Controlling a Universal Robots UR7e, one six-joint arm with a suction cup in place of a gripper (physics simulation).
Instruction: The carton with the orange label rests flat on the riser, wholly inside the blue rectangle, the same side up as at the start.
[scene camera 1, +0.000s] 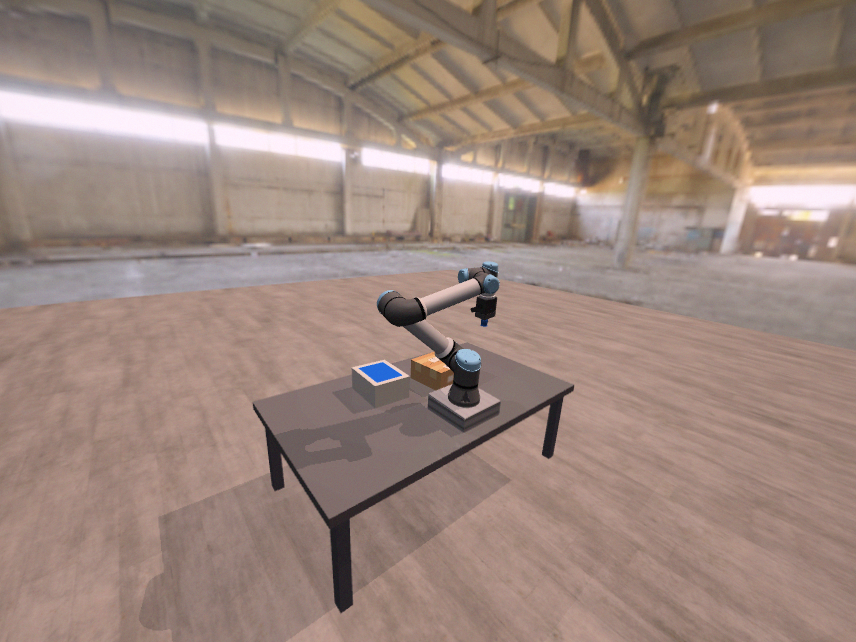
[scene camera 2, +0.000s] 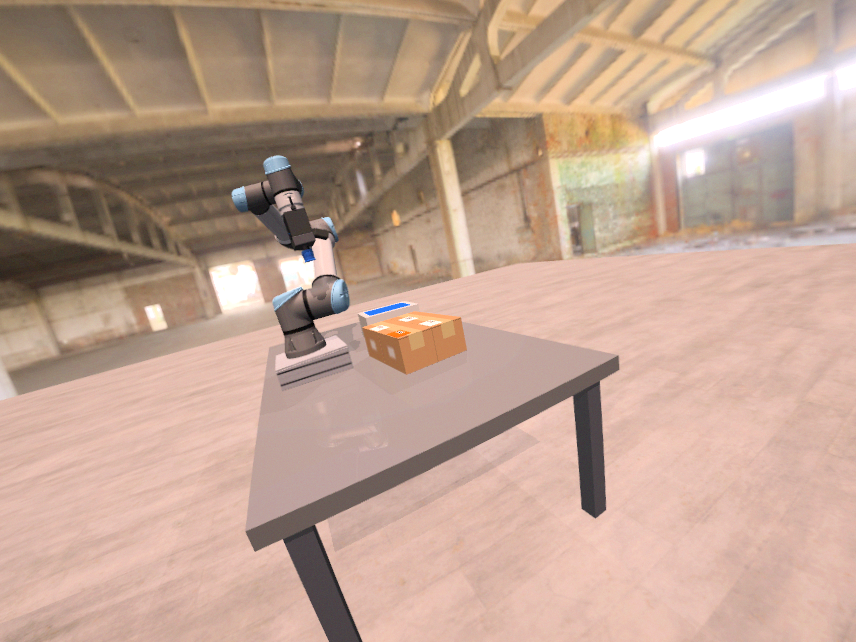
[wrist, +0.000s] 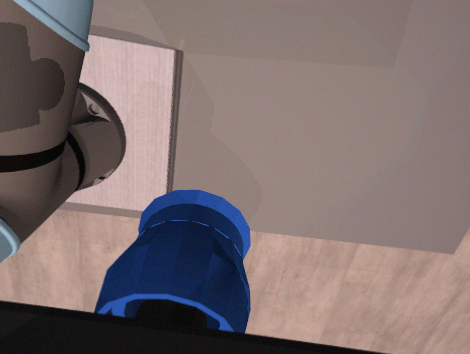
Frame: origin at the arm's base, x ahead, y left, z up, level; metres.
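Seen in the pictures: hand, its tool point: (scene camera 1: 484, 325) (scene camera 2: 310, 260) (wrist: 194, 238); arm's base, origin of its link: (scene camera 1: 463, 398) (scene camera 2: 306, 350) (wrist: 70, 134).
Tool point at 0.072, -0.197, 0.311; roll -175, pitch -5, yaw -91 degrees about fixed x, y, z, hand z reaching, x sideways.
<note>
Pixels of each thing's top centre, then the offset from my tool point to it, as dx, dy, dz. Level surfaces: height alone.
- carton with the orange label, centre of its top: (scene camera 2: 403, 329) +0.214, -0.097, -0.274
- riser, centre of its top: (scene camera 2: 386, 308) (scene camera 1: 380, 371) +0.338, +0.393, -0.270
- blue rectangle, centre of its top: (scene camera 2: 386, 308) (scene camera 1: 380, 371) +0.338, +0.393, -0.270
- grey table, height of its surface: dz -0.390
The carton with the orange label (scene camera 2: 418, 355) is at the near corner of a tight group of cartons (scene camera 1: 428, 371) on the table; its orange label (scene camera 2: 400, 333) faces up. In scene camera 1 the arm partly hides the group and the orange label does not show. The riser (scene camera 1: 391, 393) (scene camera 2: 367, 320) is a pale box beside the group, with the blue rectangle (scene camera 1: 380, 371) (scene camera 2: 388, 308) on its top and no carton on it. My gripper, a blue suction cup (scene camera 1: 484, 323) (scene camera 2: 308, 256) (wrist: 195, 212), is off and empty, high above the table and apart from the cartons.
The arm stands on a pale base plate (scene camera 1: 442, 402) (scene camera 2: 338, 348) (wrist: 145, 125) beside the cartons on the grey table (scene camera 1: 528, 386) (scene camera 2: 539, 359) (wrist: 320, 125). Other cartons touch the labelled one. In the wrist view, the table edge and wooden floor (wrist: 300, 290) show beyond the cup.
</note>
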